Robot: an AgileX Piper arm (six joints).
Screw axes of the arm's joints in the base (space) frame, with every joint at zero. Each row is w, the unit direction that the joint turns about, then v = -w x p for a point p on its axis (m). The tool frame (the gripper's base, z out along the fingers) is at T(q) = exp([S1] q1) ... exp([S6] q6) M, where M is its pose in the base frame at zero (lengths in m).
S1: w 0 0 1 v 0.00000 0.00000 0.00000
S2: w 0 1 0 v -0.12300 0.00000 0.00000
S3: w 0 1 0 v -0.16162 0.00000 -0.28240
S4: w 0.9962 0 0.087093 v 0.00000 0.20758 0.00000
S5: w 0 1 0 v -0.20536 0.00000 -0.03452
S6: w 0.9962 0 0.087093 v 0.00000 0.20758 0.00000
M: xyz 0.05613 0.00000 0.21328 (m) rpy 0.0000 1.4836 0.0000 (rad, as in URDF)
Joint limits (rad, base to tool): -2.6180..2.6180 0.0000..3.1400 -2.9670..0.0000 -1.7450..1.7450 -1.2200..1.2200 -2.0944..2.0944
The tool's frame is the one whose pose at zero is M.
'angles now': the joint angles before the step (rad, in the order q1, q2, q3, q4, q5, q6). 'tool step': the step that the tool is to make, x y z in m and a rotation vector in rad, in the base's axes. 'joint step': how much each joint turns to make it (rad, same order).
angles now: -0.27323, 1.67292, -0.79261, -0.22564, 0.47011, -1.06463
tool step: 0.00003, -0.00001, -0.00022, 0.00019, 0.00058, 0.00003
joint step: -0.00002, 0.00077, 0.00002, 0.00001, -0.00019, -0.00003
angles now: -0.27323, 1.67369, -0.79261, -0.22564, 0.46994, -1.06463
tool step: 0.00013, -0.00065, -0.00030, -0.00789, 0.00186, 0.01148
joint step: -0.00085, 0.00147, 0.00002, -0.00981, -0.00244, -0.00523
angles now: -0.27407, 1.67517, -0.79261, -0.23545, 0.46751, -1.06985
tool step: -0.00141, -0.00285, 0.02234, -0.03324, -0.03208, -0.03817
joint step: 0.00001, -0.06125, -0.02585, -0.04692, 0.05688, 0.06360
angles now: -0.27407, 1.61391, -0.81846, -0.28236, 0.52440, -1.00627
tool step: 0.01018, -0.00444, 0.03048, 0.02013, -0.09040, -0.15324
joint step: 0.00000, -0.03692, -0.08790, -0.00106, 0.06819, 0.15123
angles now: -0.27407, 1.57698, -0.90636, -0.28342, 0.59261, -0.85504
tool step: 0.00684, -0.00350, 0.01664, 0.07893, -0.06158, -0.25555
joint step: 0.00001, 0.00001, -0.07390, 0.00291, 0.08193, 0.25934
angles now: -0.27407, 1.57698, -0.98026, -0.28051, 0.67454, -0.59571
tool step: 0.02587, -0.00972, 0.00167, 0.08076, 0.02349, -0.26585
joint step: 0.00001, 0.11221, -0.15783, 0.00434, 0.14248, 0.24915
